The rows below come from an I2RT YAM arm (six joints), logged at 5 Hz.
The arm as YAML. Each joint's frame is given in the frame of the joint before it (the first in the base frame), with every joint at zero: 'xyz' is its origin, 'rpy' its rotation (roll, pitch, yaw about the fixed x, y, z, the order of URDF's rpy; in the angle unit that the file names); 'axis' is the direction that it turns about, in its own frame. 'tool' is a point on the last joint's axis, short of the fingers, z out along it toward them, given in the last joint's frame.
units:
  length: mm
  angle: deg
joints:
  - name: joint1
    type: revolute
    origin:
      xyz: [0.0, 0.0, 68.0]
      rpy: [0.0, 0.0, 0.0]
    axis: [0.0, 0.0, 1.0]
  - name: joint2
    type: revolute
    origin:
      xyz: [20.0, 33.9, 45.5]
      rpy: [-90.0, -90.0, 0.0]
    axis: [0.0, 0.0, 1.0]
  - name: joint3
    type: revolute
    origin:
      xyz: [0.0, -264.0, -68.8]
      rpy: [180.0, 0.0, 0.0]
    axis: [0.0, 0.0, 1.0]
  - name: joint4
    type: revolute
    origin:
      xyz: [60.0, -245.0, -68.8]
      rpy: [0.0, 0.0, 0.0]
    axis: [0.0, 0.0, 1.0]
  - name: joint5
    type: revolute
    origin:
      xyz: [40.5, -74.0, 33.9]
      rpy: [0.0, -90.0, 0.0]
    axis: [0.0, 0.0, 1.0]
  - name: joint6
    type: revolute
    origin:
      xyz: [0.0, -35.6, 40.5]
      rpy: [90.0, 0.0, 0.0]
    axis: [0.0, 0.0, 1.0]
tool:
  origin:
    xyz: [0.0, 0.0, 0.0]
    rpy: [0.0, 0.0, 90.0]
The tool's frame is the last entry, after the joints.
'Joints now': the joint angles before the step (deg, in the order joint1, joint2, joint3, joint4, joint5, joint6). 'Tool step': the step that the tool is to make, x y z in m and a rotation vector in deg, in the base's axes. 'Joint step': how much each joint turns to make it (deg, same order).
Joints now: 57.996 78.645 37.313 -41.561 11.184 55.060
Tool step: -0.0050 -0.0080 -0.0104 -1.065 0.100 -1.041
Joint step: 0.108 -0.396 -2.952 1.378 0.606 1.110
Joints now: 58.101 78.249 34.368 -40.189 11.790 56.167
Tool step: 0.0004 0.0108 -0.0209 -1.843 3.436 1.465
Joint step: 1.160 7.030 0.261 3.439 -1.994 -0.160
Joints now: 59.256 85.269 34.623 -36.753 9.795 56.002
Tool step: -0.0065 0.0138 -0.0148 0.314 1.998 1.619
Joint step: 3.088 4.986 0.458 3.587 -1.841 1.557
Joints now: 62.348 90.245 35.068 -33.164 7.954 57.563
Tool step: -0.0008 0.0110 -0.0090 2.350 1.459 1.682
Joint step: 1.116 3.118 0.492 4.109 -2.391 -0.470
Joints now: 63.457 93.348 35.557 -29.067 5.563 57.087
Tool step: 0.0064 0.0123 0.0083 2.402 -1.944 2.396
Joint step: 0.014 0.097 2.506 0.855 0.466 -2.441
